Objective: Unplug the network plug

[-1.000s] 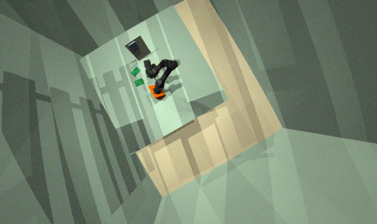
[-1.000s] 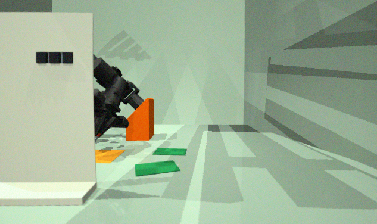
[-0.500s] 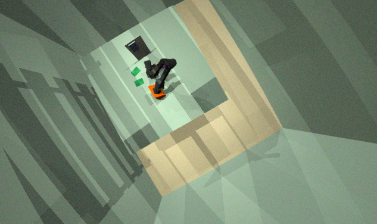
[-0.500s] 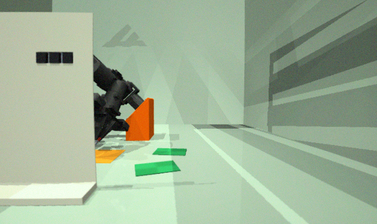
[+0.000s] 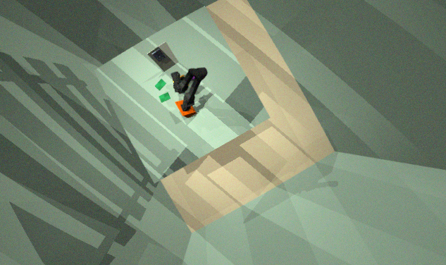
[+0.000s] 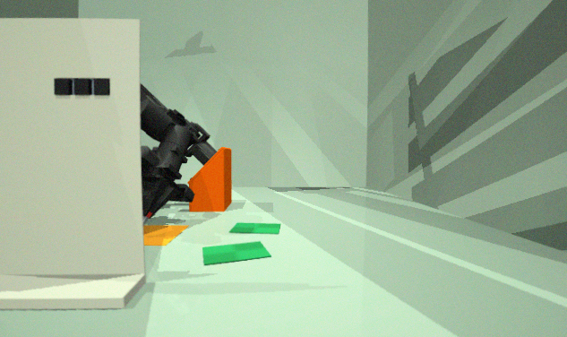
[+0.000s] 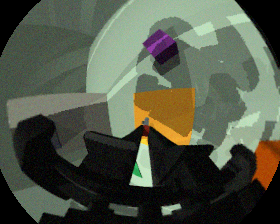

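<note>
Right now my gripper tip is 10 mm past the orange marked square and 40 mm above it. Round my gripper tip: white panel: 180 mm ahead, 40 mm to the left, 100 mm above; then plug: right at my gripper tip.
</note>
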